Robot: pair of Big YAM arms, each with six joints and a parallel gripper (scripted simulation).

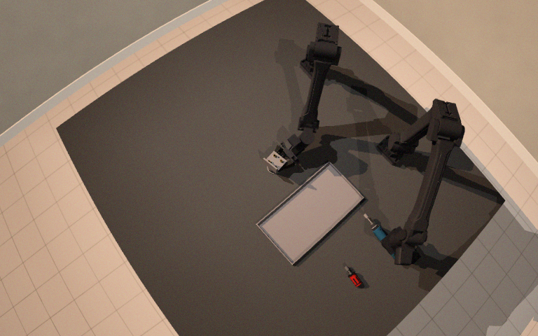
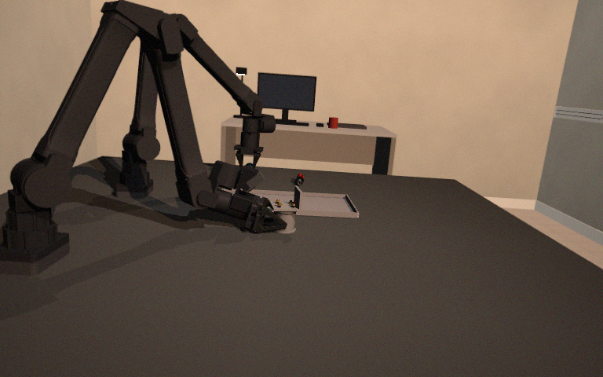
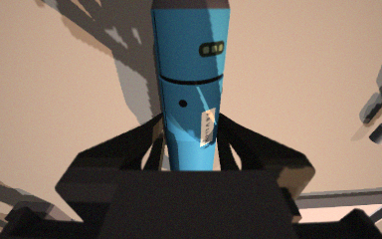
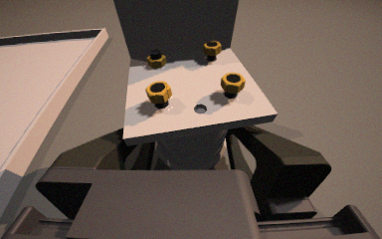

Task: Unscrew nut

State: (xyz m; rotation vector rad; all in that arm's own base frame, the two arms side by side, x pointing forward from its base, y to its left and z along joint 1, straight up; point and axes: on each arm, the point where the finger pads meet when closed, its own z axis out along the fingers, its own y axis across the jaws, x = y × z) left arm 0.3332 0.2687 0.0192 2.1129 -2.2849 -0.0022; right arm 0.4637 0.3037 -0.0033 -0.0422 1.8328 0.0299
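My right hand is 10 mm below the joint module. The rest, counted from my right hand: shallow grey tray 250 mm to the left, 20 mm below; then nut 20 mm ahead, 20 mm to the left, 50 mm above; then grey bracket 50 mm above.
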